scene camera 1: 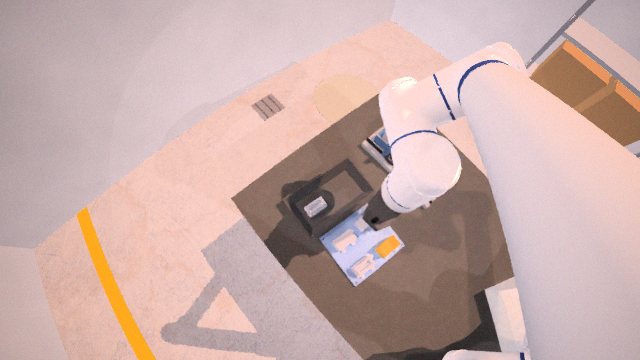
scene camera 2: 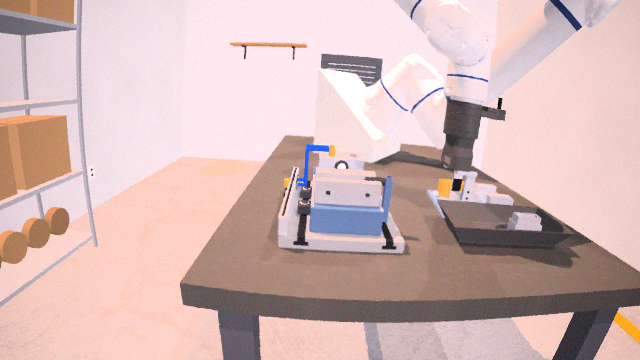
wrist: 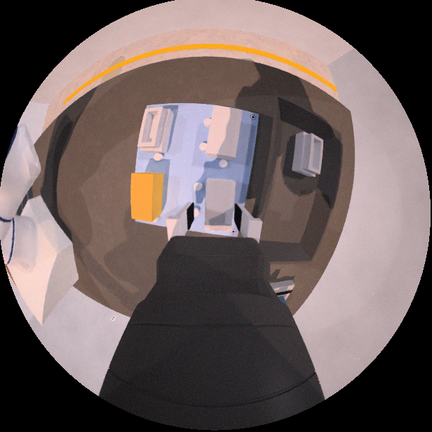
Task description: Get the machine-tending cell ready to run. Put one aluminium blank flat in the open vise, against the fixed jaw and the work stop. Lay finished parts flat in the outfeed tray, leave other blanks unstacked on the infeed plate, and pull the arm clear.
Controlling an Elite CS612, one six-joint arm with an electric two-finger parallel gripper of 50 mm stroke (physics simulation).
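Where they show: gripper, fingertip midpoint: [scene camera 2: 459,197]; arm's base, origin of the base link: [scene camera 2: 373,112].
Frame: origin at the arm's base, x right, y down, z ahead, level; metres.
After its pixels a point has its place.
The gripper [scene camera 2: 462,192] {x -0.170, y 0.117, z 0.606 m} [wrist: 214,217] is open and points down at the infeed plate [scene camera 2: 434,200] {x -0.128, y 0.144, z 0.553 m} [wrist: 185,150], its fingers on either side of a plain grey blank [wrist: 220,200]. Whether they touch it cannot be told. A second blank [scene camera 1: 344,241] {x -0.271, y 0.106, z 0.598 m} [wrist: 223,131] lies flat on the plate, apart from the first. A pocketed finished part [scene camera 1: 362,266] {x -0.270, y 0.121, z 0.513 m} [wrist: 155,129] lies at a plate corner. Another pocketed part [scene camera 1: 315,206] {x -0.277, y 0.117, z 0.726 m} [scene camera 2: 525,221] {x -0.267, y 0.112, z 0.739 m} [wrist: 307,154] lies in the dark outfeed tray [scene camera 2: 505,238] {x -0.207, y 0.129, z 0.784 m} [wrist: 286,250]. The vise [scene camera 2: 345,220] {x 0.071, y 0.108, z 0.807 m} stands left in scene camera 2; its jaw gap is hidden.
An orange block [scene camera 1: 388,246] {x -0.180, y 0.106, z 0.513 m} [scene camera 2: 444,188] {x -0.155, y 0.121, z 0.529 m} [wrist: 145,196] stands on the infeed plate, beside short white pegs. A blue handle [scene camera 2: 307,165] {x 0.157, y 0.077, z 0.610 m} rises by the vise. A white slanted housing [scene camera 2: 345,115] {x 0.100, y 0.008, z 0.150 m} and a second white arm [scene camera 2: 407,82] {x -0.098, y -0.123, z 0.129 m} stand at the back of the table.
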